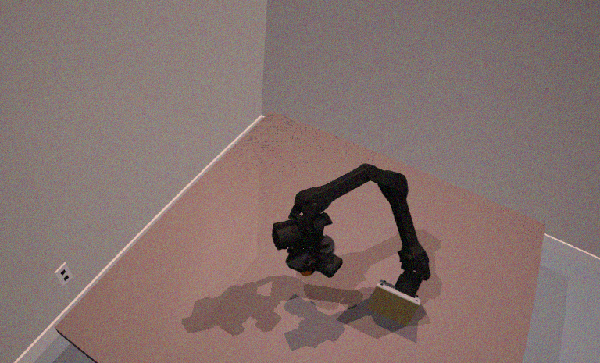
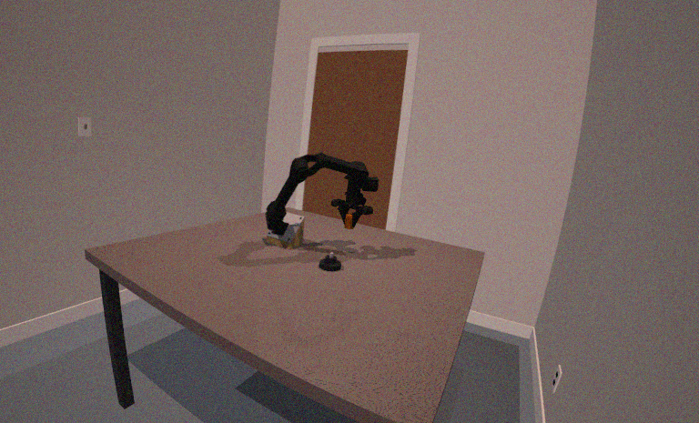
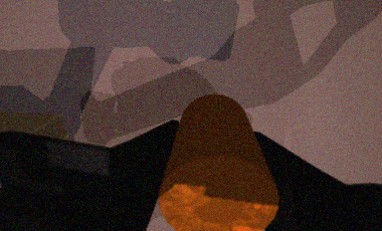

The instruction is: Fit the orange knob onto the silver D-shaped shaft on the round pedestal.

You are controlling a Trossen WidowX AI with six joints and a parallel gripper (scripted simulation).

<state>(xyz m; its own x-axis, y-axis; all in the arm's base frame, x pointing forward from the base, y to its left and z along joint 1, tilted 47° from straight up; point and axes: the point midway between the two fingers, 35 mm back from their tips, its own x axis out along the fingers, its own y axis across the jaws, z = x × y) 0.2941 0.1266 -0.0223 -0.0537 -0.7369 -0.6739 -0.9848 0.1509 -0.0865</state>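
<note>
The round pedestal lies 19 cm to the right of my gripper tip, 10 cm below it and 2 cm ahead of it. The rest, counted from my gripper tip: orange knob (3 cm above).
</note>
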